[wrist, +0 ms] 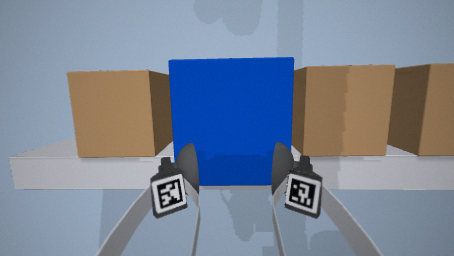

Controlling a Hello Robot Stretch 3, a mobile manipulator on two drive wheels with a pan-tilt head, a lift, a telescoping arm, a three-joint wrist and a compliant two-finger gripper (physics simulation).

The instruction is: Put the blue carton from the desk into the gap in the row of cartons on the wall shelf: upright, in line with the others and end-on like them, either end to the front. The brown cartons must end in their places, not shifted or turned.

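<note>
The blue carton [231, 107] stands upright on the wall shelf [90, 174], end-on to me, between two brown cartons [114, 115] [350, 110]. Its front face is nearer to me than theirs, and its lower edge hangs in front of the shelf's front face, so it juts out past the front edge. Slivers of the neighbours' side faces show beside it. Whether it touches them is hidden. My gripper [234, 161] is partly open, with nothing between the fingers. Both fingertips are in front of the lower part of the blue face, inside its side edges.
Another brown carton [437, 110] stands farther right on the shelf, cut off by the view's edge. There is a gap between it and the brown carton to its left. The pale blue wall [100, 30] rises behind the row, with shadows on it.
</note>
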